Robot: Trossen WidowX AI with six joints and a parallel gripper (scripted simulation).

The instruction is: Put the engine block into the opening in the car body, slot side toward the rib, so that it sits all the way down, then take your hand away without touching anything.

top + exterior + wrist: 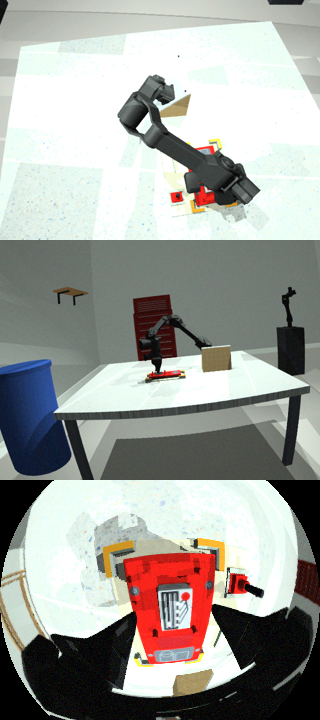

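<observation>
The grey engine block lies 2 cm below my gripper tip.
</observation>
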